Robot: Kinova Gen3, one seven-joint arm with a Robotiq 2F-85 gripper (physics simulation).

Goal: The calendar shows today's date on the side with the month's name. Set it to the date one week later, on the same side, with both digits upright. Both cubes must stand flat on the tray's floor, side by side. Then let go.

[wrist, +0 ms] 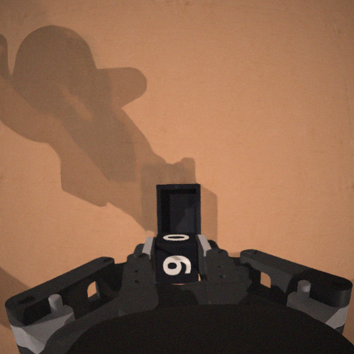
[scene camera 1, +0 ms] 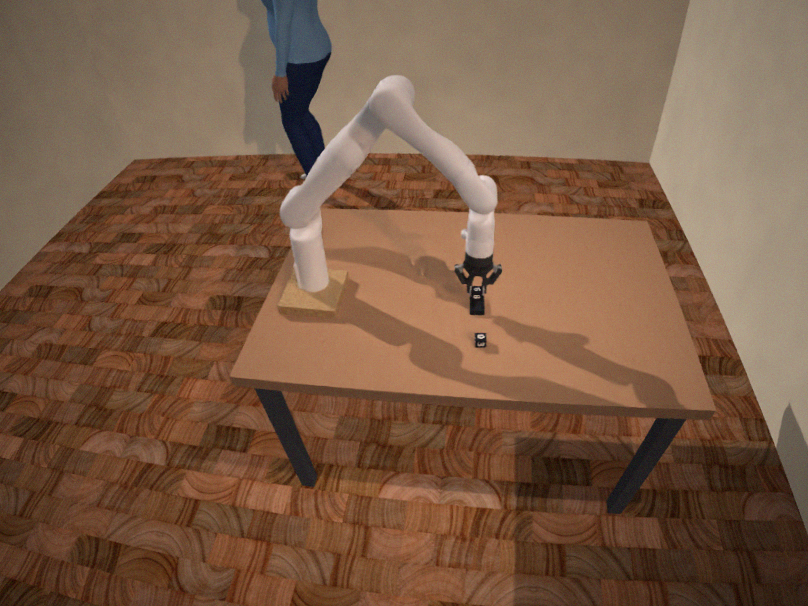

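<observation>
A black cube is between the fingers of my gripper, which is shut on it. In the wrist view its upper face shows a 6 or 9 lying sideways, and a 0 shows on the face beyond. In the scene view an 8 shows on its front face below the 6 or 9. The black tray lies just below, partly hidden by the held cube; its visible end is empty. The cube's exact height over it is hard to tell. A second black cube lies apart in front, 0 on top, seemingly a 3 in front.
The wooden table carries the tray and the second cube. The arm's base plate is at the table's left. Shadows of the arm fall across the table top. A person stands beyond the table at the back left.
</observation>
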